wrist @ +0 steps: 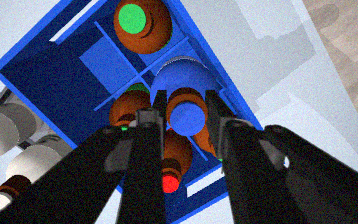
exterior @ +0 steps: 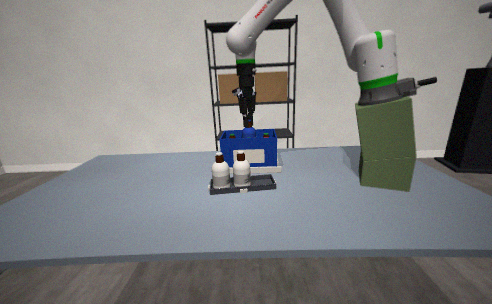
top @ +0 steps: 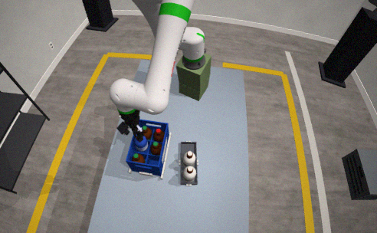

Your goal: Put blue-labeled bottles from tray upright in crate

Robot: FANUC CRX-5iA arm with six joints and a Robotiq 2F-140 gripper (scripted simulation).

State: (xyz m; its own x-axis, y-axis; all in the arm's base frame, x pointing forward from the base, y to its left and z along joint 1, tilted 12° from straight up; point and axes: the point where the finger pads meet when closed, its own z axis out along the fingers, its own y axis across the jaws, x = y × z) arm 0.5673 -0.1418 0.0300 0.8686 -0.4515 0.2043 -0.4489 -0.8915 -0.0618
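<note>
Right now the blue-labeled bottle is 8 cm below my hand. Also, from my hand: blue crate (15 cm below, 4 cm to the left, 1 cm behind).
</note>
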